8 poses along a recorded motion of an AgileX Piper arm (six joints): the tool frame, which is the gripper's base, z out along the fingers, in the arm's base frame.
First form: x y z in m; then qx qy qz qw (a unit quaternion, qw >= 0).
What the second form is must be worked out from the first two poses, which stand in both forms.
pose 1, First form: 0.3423 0.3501 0.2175 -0.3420 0.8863 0.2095 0.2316
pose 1, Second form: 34.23 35.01 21.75 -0.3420 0.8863 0.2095 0.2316
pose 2, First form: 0.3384 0.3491 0.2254 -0.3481 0.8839 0.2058 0.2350
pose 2, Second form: 33.84 34.91 22.54 -0.3481 0.8839 0.2058 0.2350
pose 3, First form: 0.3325 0.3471 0.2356 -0.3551 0.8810 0.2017 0.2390
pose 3, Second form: 33.25 34.71 23.56 -0.3551 0.8810 0.2017 0.2390
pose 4, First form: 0.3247 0.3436 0.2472 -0.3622 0.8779 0.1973 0.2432
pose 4, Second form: 32.47 34.36 24.72 -0.3622 0.8779 0.1973 0.2432
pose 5, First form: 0.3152 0.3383 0.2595 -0.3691 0.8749 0.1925 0.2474
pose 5, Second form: 31.52 33.83 25.95 -0.3691 0.8749 0.1925 0.2474
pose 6, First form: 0.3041 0.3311 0.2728 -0.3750 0.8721 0.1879 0.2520
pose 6, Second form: 30.41 33.11 27.28 -0.3750 0.8721 0.1879 0.2520
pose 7, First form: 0.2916 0.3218 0.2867 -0.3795 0.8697 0.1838 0.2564
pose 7, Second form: 29.16 32.18 28.67 -0.3795 0.8697 0.1838 0.2564
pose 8, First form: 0.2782 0.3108 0.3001 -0.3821 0.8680 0.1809 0.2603
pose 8, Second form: 27.82 31.08 30.01 -0.3821 0.8680 0.1809 0.2603
